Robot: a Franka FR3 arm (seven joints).
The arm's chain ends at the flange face. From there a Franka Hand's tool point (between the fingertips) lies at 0.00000 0.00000 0.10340 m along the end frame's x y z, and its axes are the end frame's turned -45 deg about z.
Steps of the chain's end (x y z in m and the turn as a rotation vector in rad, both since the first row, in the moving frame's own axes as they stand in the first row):
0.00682 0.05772 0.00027 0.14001 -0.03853 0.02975
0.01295 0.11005 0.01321 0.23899 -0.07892 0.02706
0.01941 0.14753 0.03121 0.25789 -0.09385 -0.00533
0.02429 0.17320 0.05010 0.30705 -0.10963 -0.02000
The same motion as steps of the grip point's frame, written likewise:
-0.02841 0.03274 -0.00082 0.12625 0.07176 0.02975
-0.05677 0.06414 0.00995 0.22480 0.11319 0.02706
-0.07882 0.09262 0.02734 0.24872 0.11599 -0.00533
-0.09142 0.10958 0.04465 0.29464 0.13960 -0.02000

